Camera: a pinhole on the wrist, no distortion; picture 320 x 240 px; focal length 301.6 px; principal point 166.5 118.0 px. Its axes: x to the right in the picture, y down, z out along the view. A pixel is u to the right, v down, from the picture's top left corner.
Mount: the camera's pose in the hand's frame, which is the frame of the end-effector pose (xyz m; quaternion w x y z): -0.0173 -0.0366 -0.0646 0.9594 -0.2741 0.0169 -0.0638
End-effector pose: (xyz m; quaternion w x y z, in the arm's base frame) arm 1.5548 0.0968 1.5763 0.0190 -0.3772 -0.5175 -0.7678
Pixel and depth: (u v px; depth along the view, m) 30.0 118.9 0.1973
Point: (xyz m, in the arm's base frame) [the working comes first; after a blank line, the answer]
In the camera's frame: -0.0893 0.0006 0.1973

1.7113 0.1096 1.6010
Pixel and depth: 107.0 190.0 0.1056
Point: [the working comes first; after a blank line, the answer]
In the camera's frame: -0.0208 0.0252 0.1056

1.5993 0.0764 1.5949
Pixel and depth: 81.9 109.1 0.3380
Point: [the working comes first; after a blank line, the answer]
In the camera's frame: -0.0948 -0.0100 0.3380

1.8068 0.1814 1.6763
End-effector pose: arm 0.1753 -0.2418 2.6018 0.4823 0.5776 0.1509 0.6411
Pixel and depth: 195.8 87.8 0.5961
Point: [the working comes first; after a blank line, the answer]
In the camera's frame: 0.0579 -0.0597 0.5961

0.5077 -0.4622 2.9450
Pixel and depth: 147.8 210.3 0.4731
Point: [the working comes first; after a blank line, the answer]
In the camera's frame: -0.0293 0.1448 0.4731

0.2569 -0.4999 2.9307
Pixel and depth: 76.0 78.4 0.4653
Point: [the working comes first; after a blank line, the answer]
In the camera's frame: -0.1396 -0.0611 0.4653

0.4018 -0.5628 2.7585
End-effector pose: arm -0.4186 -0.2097 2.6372 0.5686 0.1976 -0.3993 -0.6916
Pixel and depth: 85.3 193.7 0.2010
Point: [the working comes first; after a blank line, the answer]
In the camera's frame: -0.0541 0.0504 0.2010

-0.3877 -0.1390 2.7676
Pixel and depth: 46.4 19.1 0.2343
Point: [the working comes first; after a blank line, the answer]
In the camera's frame: -0.0933 -0.0768 0.2343

-0.4962 -0.0567 2.7502
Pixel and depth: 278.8 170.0 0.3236
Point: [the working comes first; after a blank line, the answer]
In the camera's frame: 0.1205 0.0558 0.3236

-0.4830 -0.2791 2.8973
